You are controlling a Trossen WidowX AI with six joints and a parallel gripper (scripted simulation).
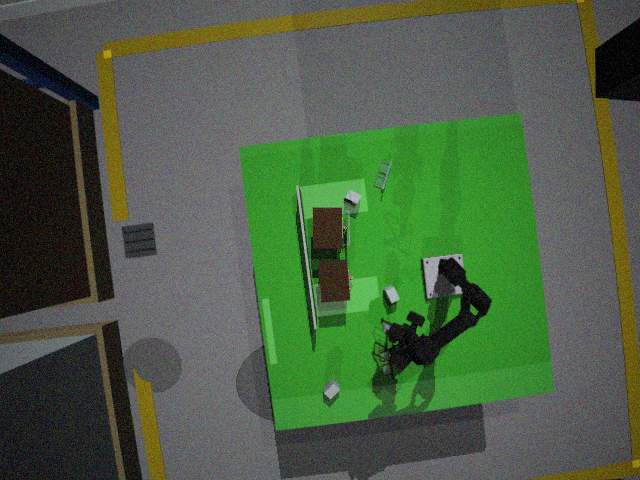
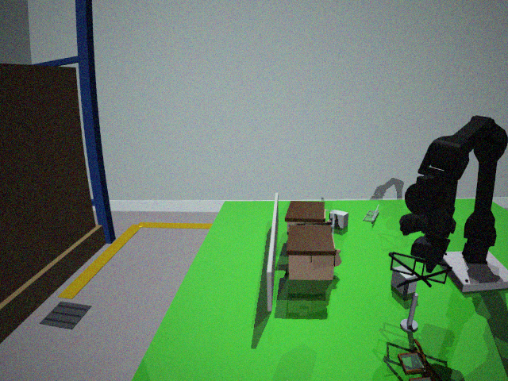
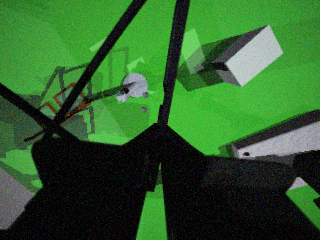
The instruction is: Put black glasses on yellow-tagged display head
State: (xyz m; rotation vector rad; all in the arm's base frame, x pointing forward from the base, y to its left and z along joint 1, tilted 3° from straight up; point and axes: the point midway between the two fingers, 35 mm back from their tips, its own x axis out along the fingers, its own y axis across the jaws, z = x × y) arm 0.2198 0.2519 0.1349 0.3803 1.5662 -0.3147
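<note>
My gripper tip is now 3 cm short of the post, 3 cm to the right of it and 10 cm above it. The rest, counted from my gripper tip: white panel: 40 cm ahead, 28 cm to the right, 7 cm below.
</note>
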